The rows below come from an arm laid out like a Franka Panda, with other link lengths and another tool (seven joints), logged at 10 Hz.
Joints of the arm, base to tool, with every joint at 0 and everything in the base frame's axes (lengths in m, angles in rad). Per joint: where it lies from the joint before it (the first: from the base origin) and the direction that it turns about. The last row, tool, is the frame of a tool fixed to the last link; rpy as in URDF.
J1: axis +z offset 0 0 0.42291
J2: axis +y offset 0 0 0
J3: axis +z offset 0 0 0.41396
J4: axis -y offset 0.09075 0 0
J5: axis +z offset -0.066 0 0.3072
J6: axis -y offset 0 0 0
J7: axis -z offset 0.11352 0 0
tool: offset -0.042 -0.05 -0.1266 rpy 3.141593 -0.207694 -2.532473
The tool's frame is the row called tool.
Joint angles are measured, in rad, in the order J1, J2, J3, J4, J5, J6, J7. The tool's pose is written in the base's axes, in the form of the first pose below.
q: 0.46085 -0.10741 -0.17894 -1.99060 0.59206 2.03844 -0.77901
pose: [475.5 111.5 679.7 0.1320 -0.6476 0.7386 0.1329]
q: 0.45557 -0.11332 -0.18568 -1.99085 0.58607 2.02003 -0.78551
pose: [473.9 105.6 680.5 0.1285 -0.6494 0.7375 0.1337]
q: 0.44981 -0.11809 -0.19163 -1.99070 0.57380 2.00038 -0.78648
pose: [472.1 99.6 680.8 0.1219 -0.6507 0.7375 0.1332]
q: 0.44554 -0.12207 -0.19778 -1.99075 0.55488 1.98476 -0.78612
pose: [470.9 93.3 681.1 0.1144 -0.6525 0.7378 0.1293]
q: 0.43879 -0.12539 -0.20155 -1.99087 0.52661 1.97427 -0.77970
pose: [470.2 86.0 681.9 0.1054 -0.6529 0.7403 0.1210]
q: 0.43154 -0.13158 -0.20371 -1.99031 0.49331 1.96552 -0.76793
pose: [468.7 78.2 684.5 0.0967 -0.6522 0.7438 0.1101]
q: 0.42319 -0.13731 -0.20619 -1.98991 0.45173 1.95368 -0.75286
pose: [466.9 69.1 686.8 0.0841 -0.6511 0.7480 0.0971]
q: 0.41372 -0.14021 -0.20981 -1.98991 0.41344 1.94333 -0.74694
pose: [466.5 59.5 687.8 0.0724 -0.6512 0.7507 0.0844]
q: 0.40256 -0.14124 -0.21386 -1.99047 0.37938 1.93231 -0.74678
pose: [466.7 49.4 687.6 0.0608 -0.6516 0.7526 0.0734]
